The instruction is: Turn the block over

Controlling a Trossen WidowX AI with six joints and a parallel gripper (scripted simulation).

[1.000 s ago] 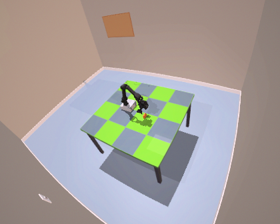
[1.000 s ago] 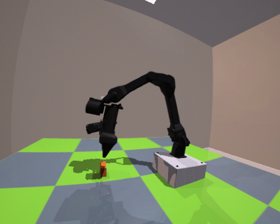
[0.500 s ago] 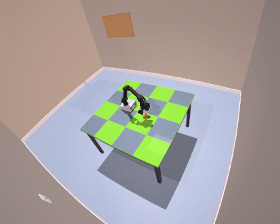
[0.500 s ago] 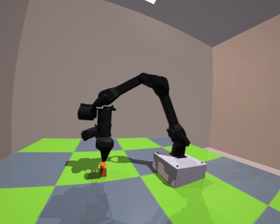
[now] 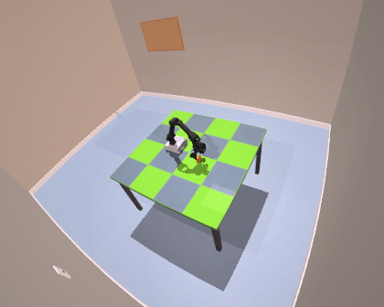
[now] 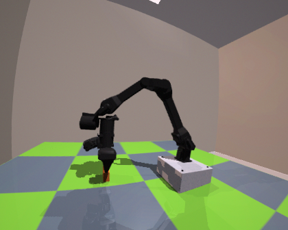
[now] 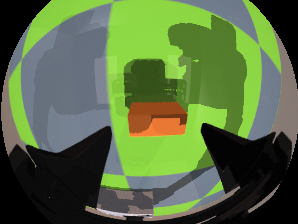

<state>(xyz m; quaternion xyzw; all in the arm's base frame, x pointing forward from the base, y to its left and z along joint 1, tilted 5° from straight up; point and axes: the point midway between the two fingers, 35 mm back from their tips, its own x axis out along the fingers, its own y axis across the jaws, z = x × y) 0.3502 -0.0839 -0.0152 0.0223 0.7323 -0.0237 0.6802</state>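
Now: gripper tip 30 mm above the block and 10 mm past it.
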